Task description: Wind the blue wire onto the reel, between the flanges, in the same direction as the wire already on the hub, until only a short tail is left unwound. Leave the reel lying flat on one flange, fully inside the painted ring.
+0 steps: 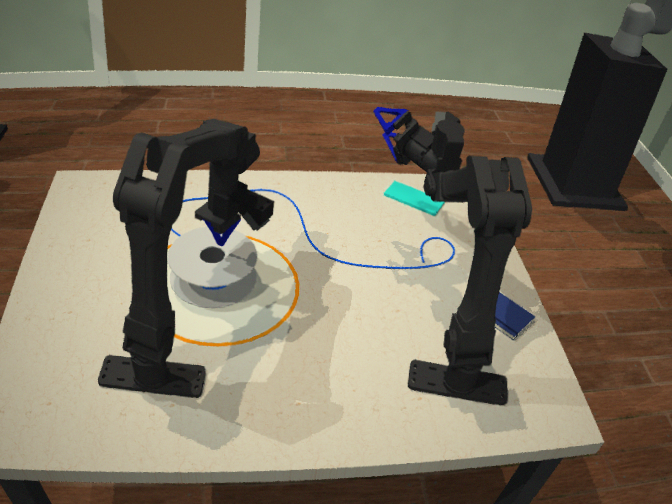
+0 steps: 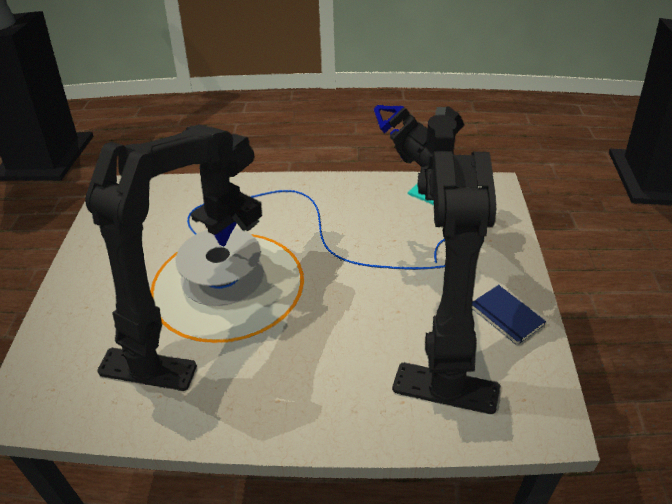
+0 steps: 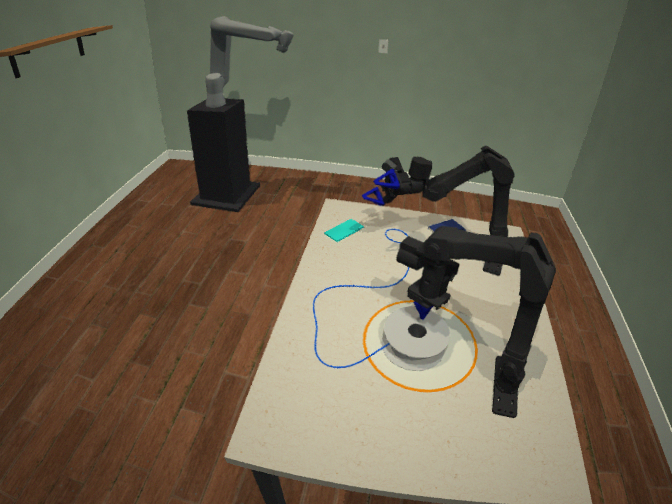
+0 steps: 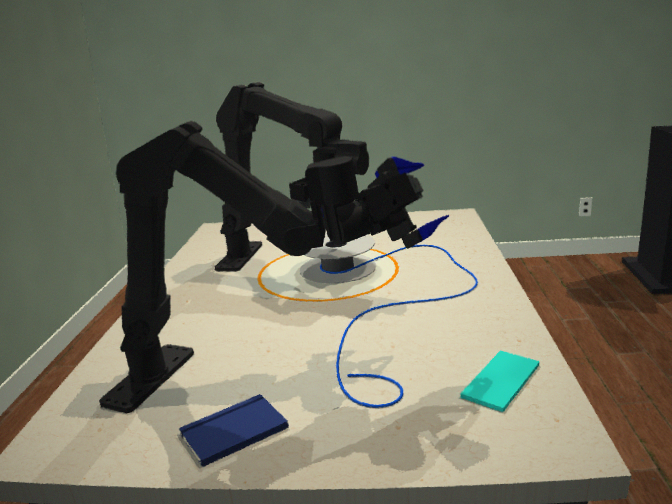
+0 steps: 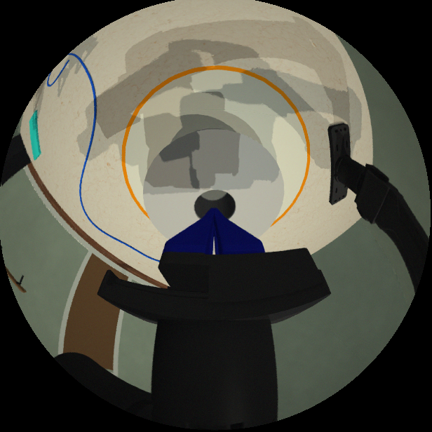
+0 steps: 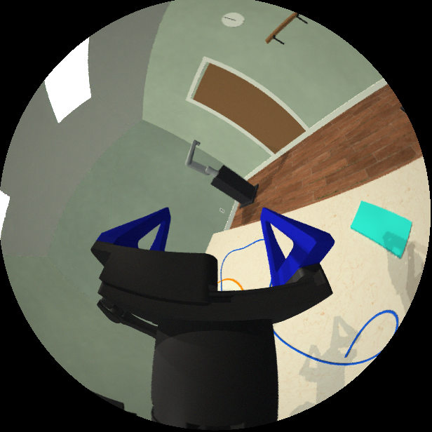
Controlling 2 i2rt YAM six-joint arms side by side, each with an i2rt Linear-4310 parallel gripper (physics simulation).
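Frame: origin at the left arm's base, x ahead, y left, z up, level; metres.
Seen in the pictures: left gripper, between the fingertips: (image 1: 220,244) (image 2: 222,245) (image 3: 422,318); right gripper, between the fingertips: (image 1: 380,121) (image 2: 384,119) (image 3: 368,189) (image 4: 434,191); left arm's base, origin of its link: (image 1: 152,377) (image 2: 146,370) (image 3: 505,386) (image 4: 239,257); right arm's base, origin of its link: (image 1: 457,384) (image 2: 446,389) (image 4: 150,378).
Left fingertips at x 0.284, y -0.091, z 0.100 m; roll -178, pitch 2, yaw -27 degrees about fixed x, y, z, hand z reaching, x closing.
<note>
Offsets run from my left fingertips to a thing's top centre.
The pale grey reel {0.006 m ahead, 0.019 m left, 0.035 m down} (image 1: 184,263) (image 2: 195,265) (image 3: 434,342) (image 5: 250,185) lies flat on one flange inside the orange painted ring (image 1: 298,287) (image 3: 476,347) (image 4: 320,300). The blue wire (image 1: 379,266) (image 3: 314,320) (image 4: 338,358) leaves the hub between the flanges, curves across the table and ends in an open loop. My left gripper (image 1: 220,242) (image 3: 423,316) (image 5: 213,213) is shut and empty, its tips pointing down at the upper flange beside the hub hole; whether they touch is unclear. My right gripper (image 1: 379,122) (image 4: 435,190) (image 6: 215,212) is open and empty, raised high beyond the table's far edge.
A teal block {0.372 m ahead, 0.456 m right, 0.092 m down} (image 1: 409,196) (image 4: 499,382) lies near the table's far edge, below my right arm. A navy book {0.029 m back, 0.621 m right, 0.088 m down} (image 2: 509,314) (image 4: 233,428) lies beside the right arm's base. A grey robot arm on a black pedestal (image 3: 219,151) stands away from the table.
</note>
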